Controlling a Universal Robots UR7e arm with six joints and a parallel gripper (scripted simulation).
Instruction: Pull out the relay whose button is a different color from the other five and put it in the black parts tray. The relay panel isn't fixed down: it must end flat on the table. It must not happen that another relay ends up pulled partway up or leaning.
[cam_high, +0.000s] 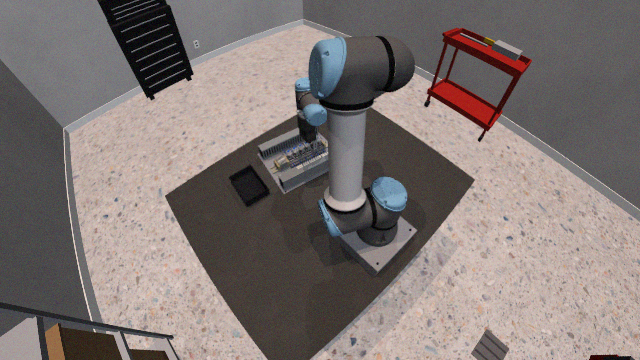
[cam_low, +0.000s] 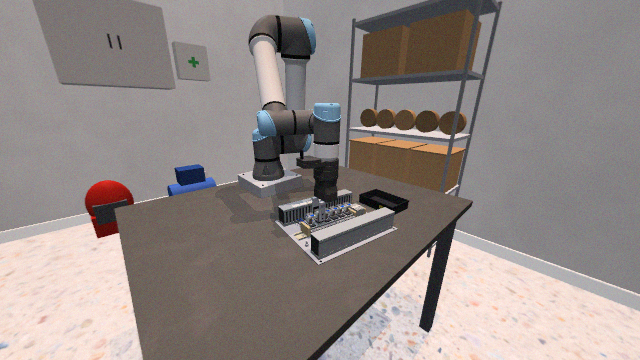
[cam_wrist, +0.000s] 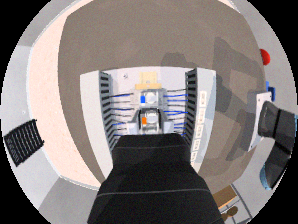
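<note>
My hand is 6 cm to the right of the relay panel, 3 cm above it and 2 cm short of it. The rest, counted from my hand: black parts tray: 33 cm to the left, 6 cm ahead, 5 cm below; then relay: 1 cm below.
</note>
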